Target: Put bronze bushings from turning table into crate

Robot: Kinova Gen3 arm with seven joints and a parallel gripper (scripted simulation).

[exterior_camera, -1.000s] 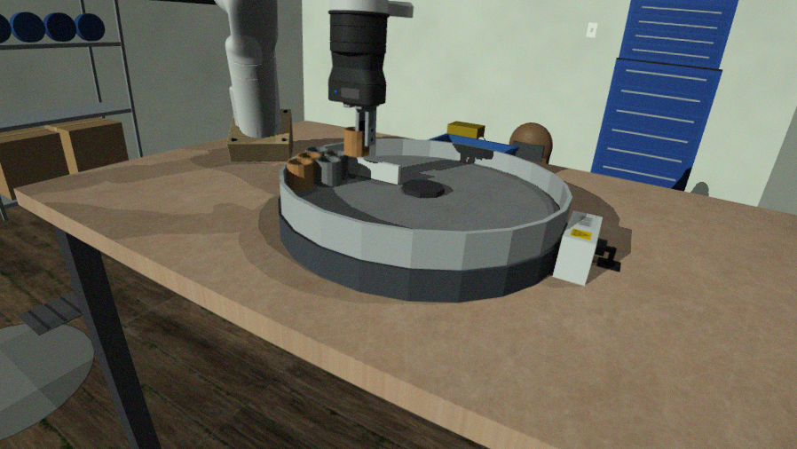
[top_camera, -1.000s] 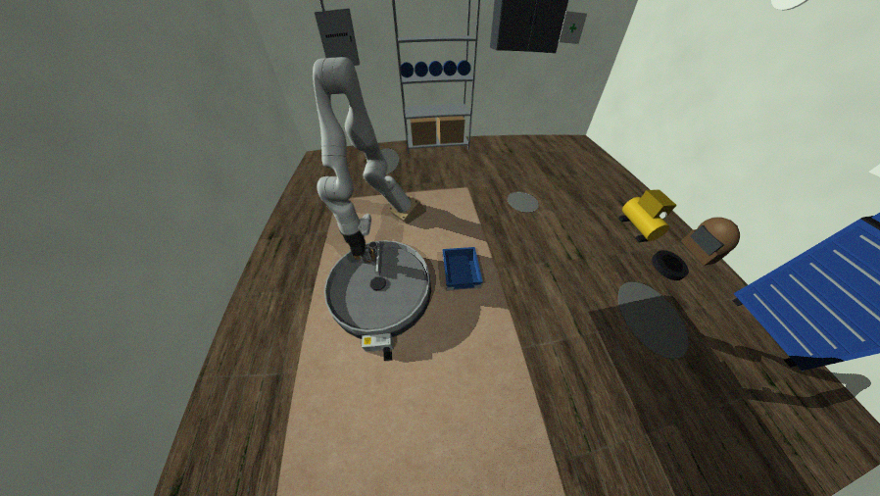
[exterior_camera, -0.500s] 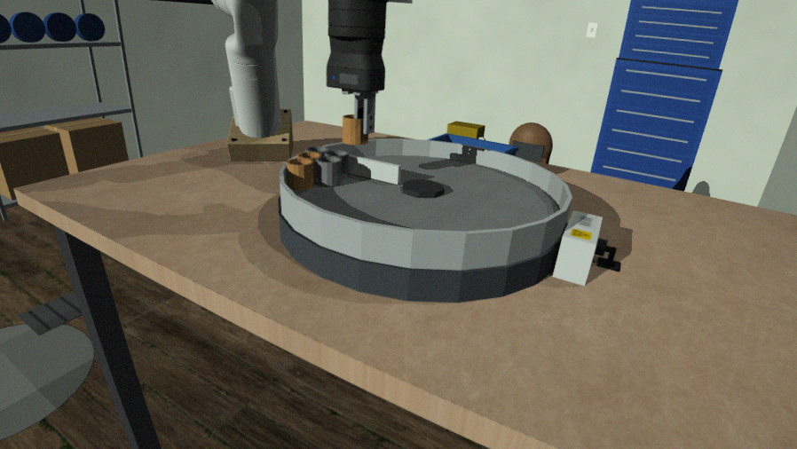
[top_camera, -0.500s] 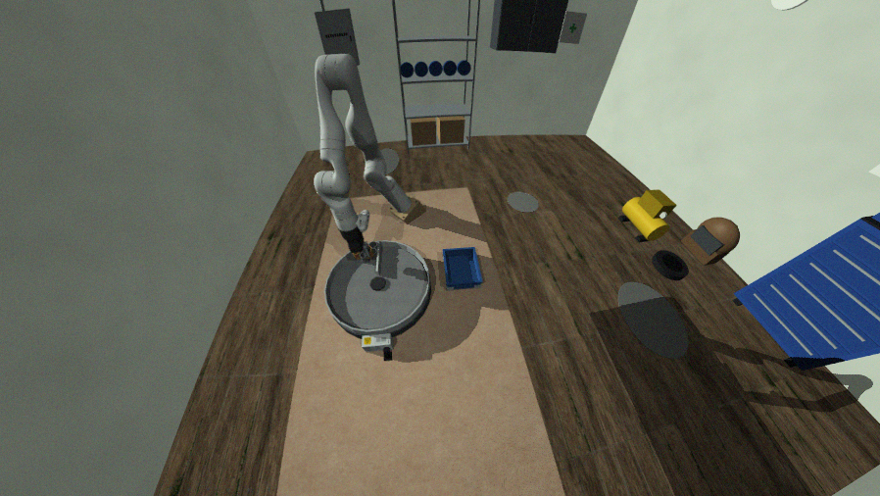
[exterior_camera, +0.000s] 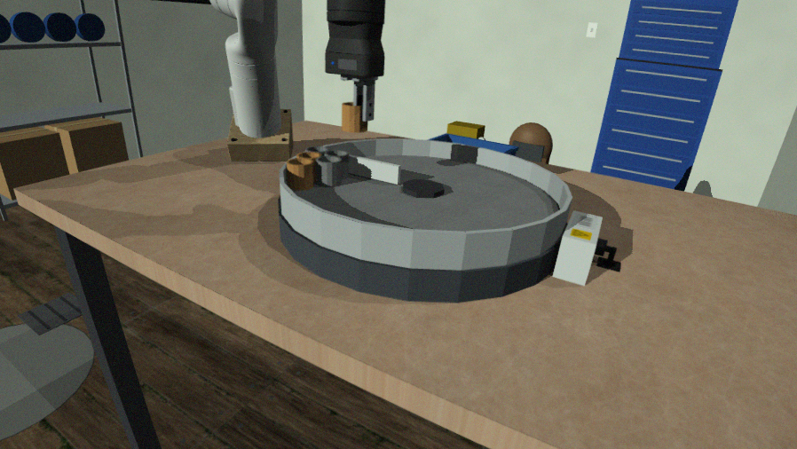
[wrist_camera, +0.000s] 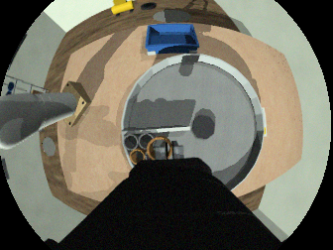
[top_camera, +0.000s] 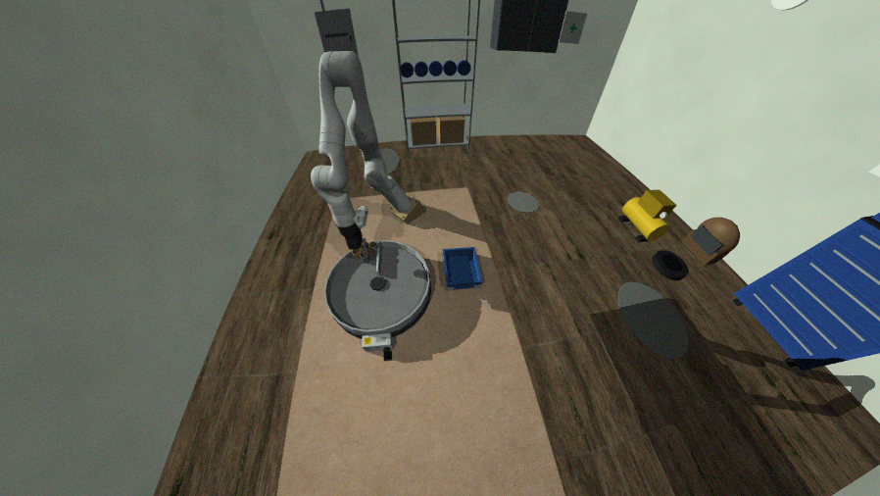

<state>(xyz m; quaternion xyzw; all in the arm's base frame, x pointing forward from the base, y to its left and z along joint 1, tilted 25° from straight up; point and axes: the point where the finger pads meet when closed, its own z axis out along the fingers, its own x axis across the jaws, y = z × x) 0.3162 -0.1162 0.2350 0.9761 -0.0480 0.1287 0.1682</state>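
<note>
Now: hand 38 cm to the right of the blue crate, 15 cm above it and 8 cm short of it. The rest, counted from my hand: grey turning table 12 cm below, 9 cm ahead, 2 cm to the left.
</note>
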